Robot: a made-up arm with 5 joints.
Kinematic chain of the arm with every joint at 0, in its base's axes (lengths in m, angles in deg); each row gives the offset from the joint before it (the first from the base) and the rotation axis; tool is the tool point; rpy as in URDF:
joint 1: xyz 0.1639 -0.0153 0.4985 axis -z
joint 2: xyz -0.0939 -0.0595 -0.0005 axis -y
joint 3: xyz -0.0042 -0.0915 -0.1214 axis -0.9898 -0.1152 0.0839
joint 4: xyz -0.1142 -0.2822 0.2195 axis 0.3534 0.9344 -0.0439
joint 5: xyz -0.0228 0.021 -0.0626 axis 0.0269 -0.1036 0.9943
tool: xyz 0.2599 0.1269 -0.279 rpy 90 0 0
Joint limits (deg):
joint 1: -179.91..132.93
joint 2: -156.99..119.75
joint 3: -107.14..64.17
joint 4: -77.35..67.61
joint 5: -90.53..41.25
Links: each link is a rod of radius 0.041 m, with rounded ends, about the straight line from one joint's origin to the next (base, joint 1, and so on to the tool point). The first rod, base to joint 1, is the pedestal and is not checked.
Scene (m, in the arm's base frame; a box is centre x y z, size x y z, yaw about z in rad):
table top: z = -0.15
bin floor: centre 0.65 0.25 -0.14 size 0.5 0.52 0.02 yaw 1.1
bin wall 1: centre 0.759 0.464 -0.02 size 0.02 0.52 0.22 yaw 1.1
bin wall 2: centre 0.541 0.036 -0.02 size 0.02 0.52 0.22 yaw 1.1
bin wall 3: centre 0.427 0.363 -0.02 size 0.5 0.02 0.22 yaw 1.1
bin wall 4: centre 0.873 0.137 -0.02 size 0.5 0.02 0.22 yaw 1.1
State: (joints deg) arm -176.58 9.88 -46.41 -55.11 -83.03
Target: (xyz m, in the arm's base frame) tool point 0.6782 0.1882 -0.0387
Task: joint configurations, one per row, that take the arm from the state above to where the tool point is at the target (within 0.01 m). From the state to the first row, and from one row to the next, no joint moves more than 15 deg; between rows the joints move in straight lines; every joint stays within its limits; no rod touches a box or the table.
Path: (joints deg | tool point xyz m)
1: -170.00 3.78 -33.71 -48.08 -81.05 | 0.1797 0.6608 0.1534
2: -163.42 -2.32 -21.01 -41.06 -79.08 | 0.2907 0.6546 0.2208
3: -156.84 -8.43 -8.31 -34.03 -77.10 | 0.3861 0.6246 0.2878
4: -150.26 -14.53 4.40 -27.01 -75.12 | 0.4626 0.5771 0.3530
5: -149.72 -17.66 -9.48 -26.15 -77.97 | 0.5310 0.5337 0.2241
6: -149.19 -20.80 -23.37 -25.30 -80.81 | 0.5933 0.4502 0.1098
7: -148.65 -23.93 -37.25 -24.44 -83.65 | 0.6442 0.3321 0.0197
8: -148.11 -27.07 -51.13 -23.59 -86.49 | 0.6782 0.1882 -0.0387

